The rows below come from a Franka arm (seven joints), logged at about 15 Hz.
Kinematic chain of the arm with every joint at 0, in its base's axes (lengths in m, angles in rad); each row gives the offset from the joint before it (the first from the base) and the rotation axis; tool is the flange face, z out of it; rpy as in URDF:
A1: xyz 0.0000 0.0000 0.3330 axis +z
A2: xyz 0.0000 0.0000 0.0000 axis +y
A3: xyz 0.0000 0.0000 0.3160 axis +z
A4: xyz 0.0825 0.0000 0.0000 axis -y
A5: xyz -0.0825 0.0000 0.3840 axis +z
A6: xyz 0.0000 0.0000 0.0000 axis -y
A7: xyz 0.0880 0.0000 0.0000 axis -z
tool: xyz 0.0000 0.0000 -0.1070 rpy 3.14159 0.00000 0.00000
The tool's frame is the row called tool.
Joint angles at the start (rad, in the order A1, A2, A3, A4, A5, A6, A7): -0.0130, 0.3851, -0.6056, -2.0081, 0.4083, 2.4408, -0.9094
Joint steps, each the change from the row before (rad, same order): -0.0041, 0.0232, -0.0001, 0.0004, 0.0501, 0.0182, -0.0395; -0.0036, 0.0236, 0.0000, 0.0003, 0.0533, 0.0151, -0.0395; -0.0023, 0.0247, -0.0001, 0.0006, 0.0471, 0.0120, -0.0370; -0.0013, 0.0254, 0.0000, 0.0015, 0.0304, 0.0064, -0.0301; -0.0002, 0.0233, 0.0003, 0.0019, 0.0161, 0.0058, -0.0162; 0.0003, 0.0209, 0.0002, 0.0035, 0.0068, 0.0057, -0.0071
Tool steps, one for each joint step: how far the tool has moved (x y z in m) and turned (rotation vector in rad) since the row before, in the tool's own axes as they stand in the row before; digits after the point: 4 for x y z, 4 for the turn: -0.0027, 0.0030, 0.0098, 0.0050, 0.0135, 0.0022; -0.0033, 0.0026, 0.0102, 0.0071, 0.0125, 0.0049; -0.0036, 0.0019, 0.0109, 0.0060, 0.0066, 0.0018; -0.0036, 0.0010, 0.0114, 0.0045, -0.0050, -0.0056; -0.0028, 0.0003, 0.0103, 0.0005, -0.0104, -0.0044; -0.0017, 0.0003, 0.0087, -0.0031, -0.0118, -0.0037
